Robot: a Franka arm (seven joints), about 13 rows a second.
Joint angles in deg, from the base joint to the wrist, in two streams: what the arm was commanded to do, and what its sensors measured. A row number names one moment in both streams.
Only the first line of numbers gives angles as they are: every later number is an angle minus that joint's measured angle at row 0.
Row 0, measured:
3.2 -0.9 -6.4 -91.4 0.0 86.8 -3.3
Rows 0 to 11, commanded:
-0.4 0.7 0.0 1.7 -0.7 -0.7 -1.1
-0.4 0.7 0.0 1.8 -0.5 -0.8 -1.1
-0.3 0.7 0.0 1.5 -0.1 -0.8 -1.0
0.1 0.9 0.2 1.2 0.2 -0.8 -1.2
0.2 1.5 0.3 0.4 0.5 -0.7 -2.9
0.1 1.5 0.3 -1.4 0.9 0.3 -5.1
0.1 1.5 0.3 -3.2 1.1 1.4 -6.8
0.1 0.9 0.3 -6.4 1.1 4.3 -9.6
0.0 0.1 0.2 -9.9 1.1 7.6 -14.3
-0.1 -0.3 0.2 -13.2 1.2 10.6 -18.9
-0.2 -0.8 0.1 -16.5 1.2 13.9 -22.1
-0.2 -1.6 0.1 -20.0 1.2 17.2 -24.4
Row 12, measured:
0.0 1.6 0.2 -12.9 0.4 12.0 -19.2
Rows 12 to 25, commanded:
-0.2 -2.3 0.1 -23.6 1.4 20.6 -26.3
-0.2 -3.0 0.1 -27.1 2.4 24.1 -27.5
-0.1 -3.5 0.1 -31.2 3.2 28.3 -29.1
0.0 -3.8 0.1 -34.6 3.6 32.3 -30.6
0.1 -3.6 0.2 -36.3 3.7 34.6 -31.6
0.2 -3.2 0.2 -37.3 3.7 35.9 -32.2
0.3 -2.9 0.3 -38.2 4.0 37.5 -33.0
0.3 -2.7 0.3 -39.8 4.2 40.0 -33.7
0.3 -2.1 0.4 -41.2 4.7 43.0 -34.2
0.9 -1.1 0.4 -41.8 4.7 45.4 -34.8
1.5 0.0 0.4 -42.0 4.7 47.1 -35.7
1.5 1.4 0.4 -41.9 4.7 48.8 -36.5
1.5 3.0 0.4 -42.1 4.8 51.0 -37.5
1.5 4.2 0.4 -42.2 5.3 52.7 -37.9
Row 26, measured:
1.2 2.0 0.7 -41.9 3.5 49.2 -35.4
